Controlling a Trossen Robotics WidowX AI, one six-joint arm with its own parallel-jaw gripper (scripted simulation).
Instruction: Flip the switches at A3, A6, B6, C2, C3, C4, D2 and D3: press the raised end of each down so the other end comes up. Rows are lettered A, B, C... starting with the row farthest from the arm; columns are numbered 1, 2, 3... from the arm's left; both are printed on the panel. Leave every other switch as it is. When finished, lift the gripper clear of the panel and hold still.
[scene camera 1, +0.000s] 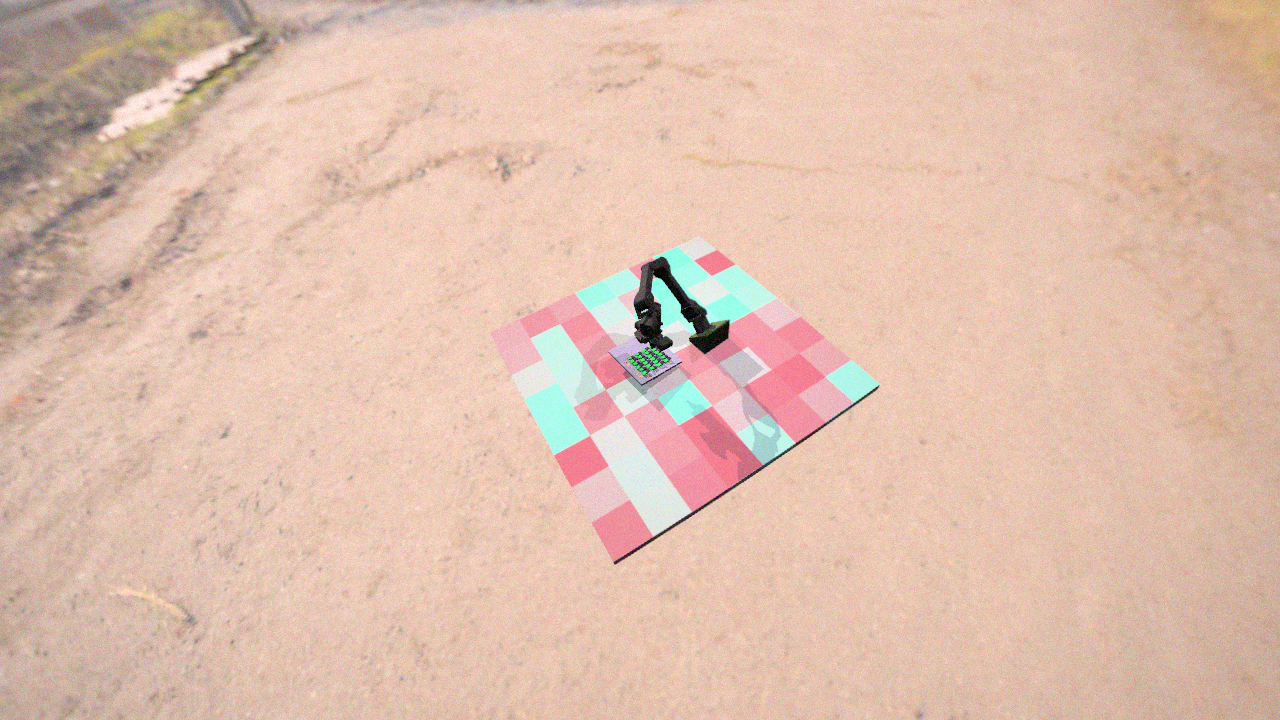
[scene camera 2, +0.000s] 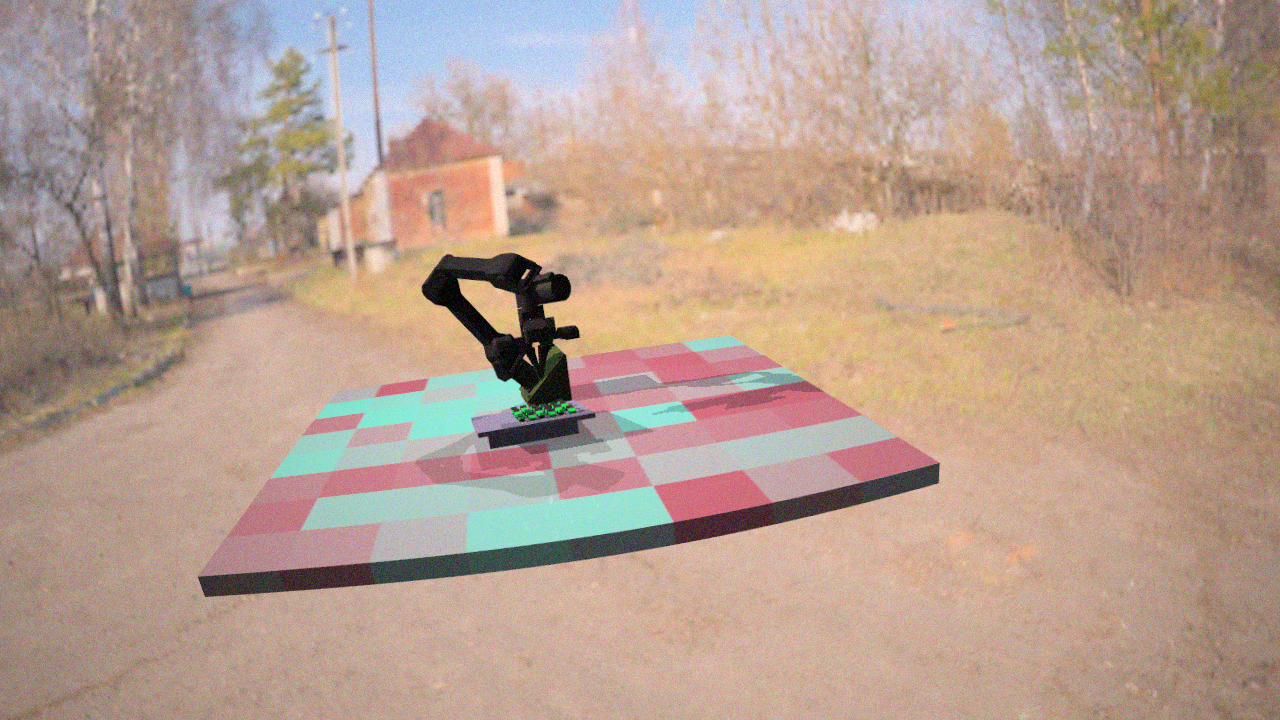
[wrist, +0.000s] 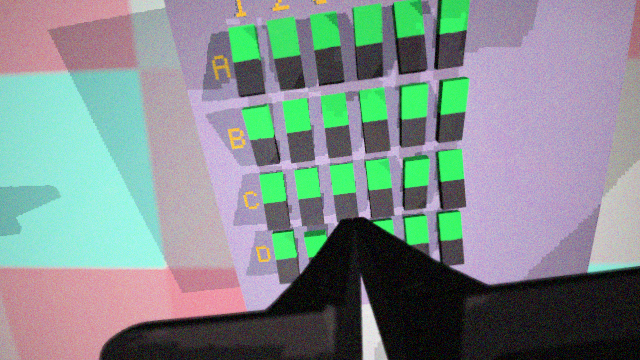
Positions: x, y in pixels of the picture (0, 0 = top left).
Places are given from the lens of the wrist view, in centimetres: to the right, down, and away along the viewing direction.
gripper (wrist: 353, 229): 1, 2, 11
switch C3 (wrist: 342, 175): 1, 0, 17
